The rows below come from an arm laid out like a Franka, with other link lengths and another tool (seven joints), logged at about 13 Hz.
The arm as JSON. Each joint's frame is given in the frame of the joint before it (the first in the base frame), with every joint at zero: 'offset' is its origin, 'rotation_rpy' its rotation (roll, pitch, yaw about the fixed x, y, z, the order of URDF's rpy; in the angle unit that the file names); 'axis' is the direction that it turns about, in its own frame. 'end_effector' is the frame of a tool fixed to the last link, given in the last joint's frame.
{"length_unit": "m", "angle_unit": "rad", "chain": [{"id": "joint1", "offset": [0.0, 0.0, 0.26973], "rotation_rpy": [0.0, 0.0, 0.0], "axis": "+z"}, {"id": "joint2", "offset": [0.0, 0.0, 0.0], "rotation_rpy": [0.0, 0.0, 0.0], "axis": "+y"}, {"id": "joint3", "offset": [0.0, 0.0, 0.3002], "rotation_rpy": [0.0, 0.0, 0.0], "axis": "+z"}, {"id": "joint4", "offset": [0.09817, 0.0, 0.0], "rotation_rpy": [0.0, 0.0, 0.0], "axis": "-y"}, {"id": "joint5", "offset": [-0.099, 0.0, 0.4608], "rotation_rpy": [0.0, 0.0, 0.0], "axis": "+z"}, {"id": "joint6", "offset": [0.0, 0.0, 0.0], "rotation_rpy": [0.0, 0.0, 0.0], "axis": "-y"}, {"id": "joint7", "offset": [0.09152, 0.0, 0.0], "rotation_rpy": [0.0, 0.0, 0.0], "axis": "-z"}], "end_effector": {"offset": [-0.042, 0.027, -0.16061], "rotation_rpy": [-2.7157, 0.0, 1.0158]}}
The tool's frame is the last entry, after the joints.
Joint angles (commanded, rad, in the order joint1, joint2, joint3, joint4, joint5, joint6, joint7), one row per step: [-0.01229 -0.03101 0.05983 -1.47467 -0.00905 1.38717 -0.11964]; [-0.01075 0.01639 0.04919 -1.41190 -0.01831 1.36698 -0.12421]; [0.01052 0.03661 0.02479 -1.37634 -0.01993 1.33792 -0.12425]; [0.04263 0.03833 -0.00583 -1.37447 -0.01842 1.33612 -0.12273]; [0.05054 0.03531 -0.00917 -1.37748 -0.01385 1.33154 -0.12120]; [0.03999 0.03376 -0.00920 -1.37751 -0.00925 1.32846 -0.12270]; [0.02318 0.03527 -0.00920 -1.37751 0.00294 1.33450 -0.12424]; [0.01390 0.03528 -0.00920 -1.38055 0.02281 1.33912 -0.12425]
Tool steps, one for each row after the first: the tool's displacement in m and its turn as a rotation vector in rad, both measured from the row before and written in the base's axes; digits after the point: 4 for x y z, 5 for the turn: [0.0114 -0.0073 0.0020 -0.00641 0.00453 -0.00604]; [0.0014 -0.0021 0.0041 -0.00192 0.01366 -0.00388]; [0.0002 0.0016 -0.0002 0.00019 0.00164 0.00020]; [-0.0018 0.0035 0.0003 0.00412 0.00471 0.00369]; [-0.0006 -0.0055 0.0009 0.00462 0.00175 -0.00839]; [0.0019 -0.0078 -0.0004 0.01224 -0.00425 -0.01333]; [0.0009 -0.0021 -0.0008 0.01965 -0.00139 -0.00623]
